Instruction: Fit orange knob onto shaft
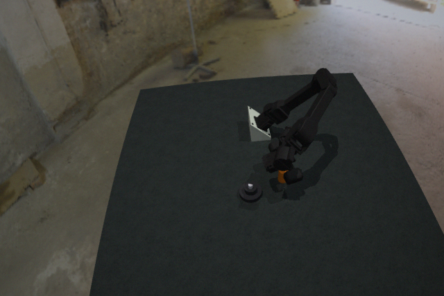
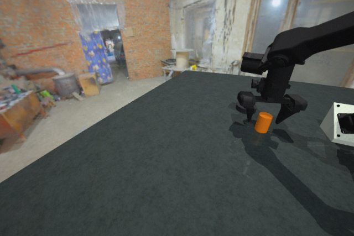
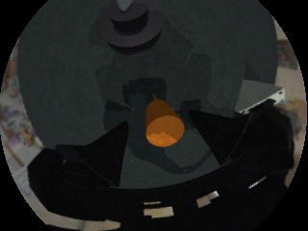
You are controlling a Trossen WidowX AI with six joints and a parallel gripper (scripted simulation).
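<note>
My gripper tip is 1 cm below the orange knob. Round my gripper tip: round pedestal 14 cm to the right, 3 cm ahead.
</note>
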